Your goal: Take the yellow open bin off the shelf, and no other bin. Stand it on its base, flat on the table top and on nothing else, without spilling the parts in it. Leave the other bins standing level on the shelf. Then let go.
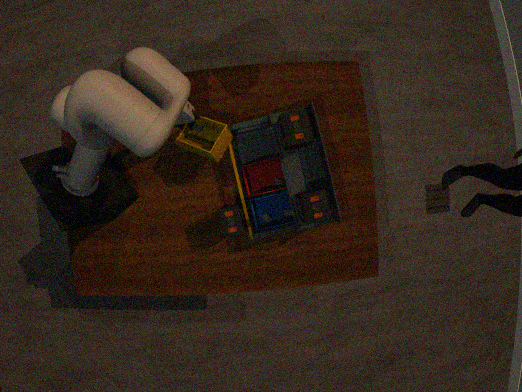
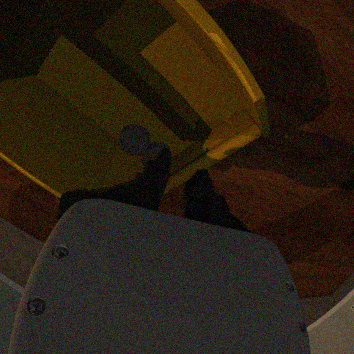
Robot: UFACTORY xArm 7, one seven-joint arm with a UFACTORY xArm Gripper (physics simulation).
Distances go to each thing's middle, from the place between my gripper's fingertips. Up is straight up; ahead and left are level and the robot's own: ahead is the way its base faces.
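Scene:
The blue bin point(image 1: 273, 205) is 10 mm below my hand, 330 mm ahead of it and 250 mm to the right of it.

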